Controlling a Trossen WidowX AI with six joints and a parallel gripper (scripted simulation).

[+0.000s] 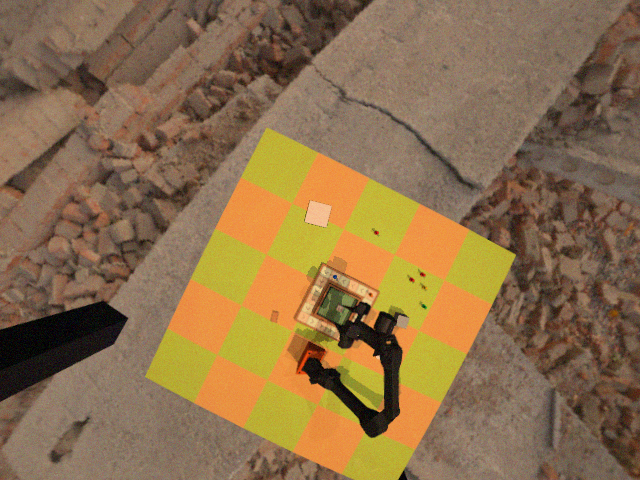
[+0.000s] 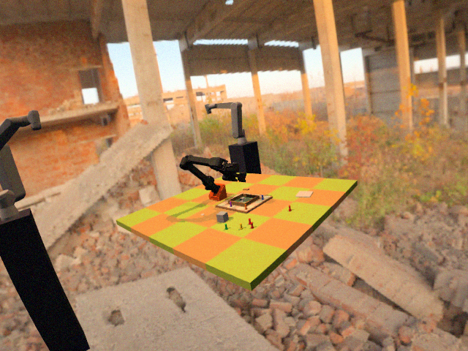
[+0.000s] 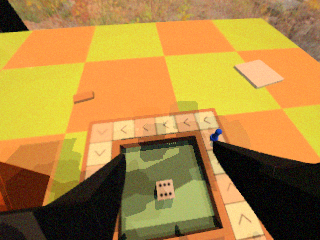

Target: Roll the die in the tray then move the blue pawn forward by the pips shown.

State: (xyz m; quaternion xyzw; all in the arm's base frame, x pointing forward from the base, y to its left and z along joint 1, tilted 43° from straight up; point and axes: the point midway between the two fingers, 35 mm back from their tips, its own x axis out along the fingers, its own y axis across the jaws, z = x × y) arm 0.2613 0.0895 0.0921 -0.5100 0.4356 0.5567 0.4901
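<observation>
My gripper tip is now 130 mm above the blue pawn, 110 mm short of it and 70 mm to the right of it. From my gripper tip the other things lie so: purple pawn: 130 mm below, 120 mm to the right, 10 mm behind; green sunken tray: 150 mm below; die: 130 mm below, 20 mm to the right.
</observation>
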